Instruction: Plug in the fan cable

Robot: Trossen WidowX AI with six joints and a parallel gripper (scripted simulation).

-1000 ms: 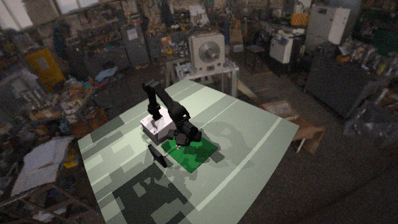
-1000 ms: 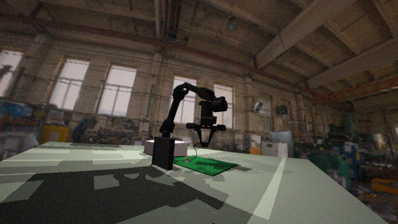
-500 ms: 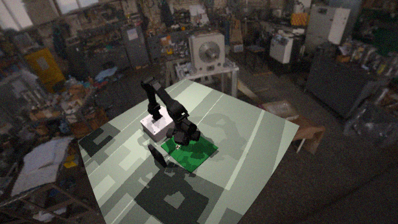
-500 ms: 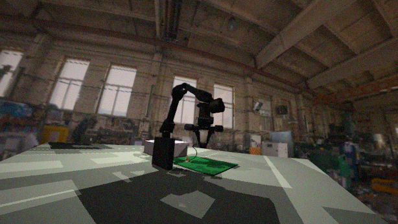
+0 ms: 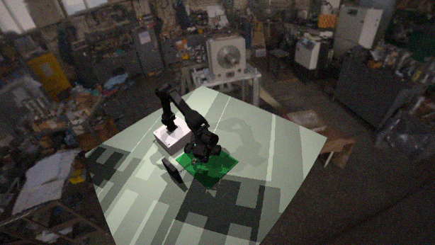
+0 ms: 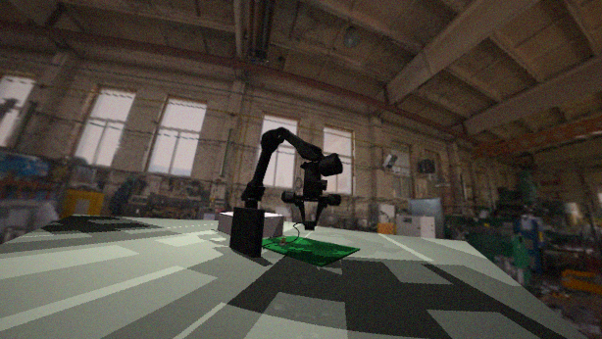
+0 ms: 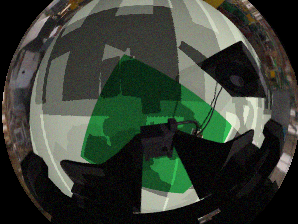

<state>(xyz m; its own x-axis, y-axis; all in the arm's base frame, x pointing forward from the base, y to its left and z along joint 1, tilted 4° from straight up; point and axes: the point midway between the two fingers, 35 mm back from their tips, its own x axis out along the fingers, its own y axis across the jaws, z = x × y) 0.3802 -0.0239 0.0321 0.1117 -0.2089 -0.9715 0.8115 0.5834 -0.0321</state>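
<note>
The green board is 5 cm behind my gripper tip, 4 cm to the left of it and 9 cm below it. The rest, counted from my gripper tip: dark plug (1 cm behind, 1 cm to the left); then black fan (10 cm behind, 15 cm to the right, 2 cm below).
</note>
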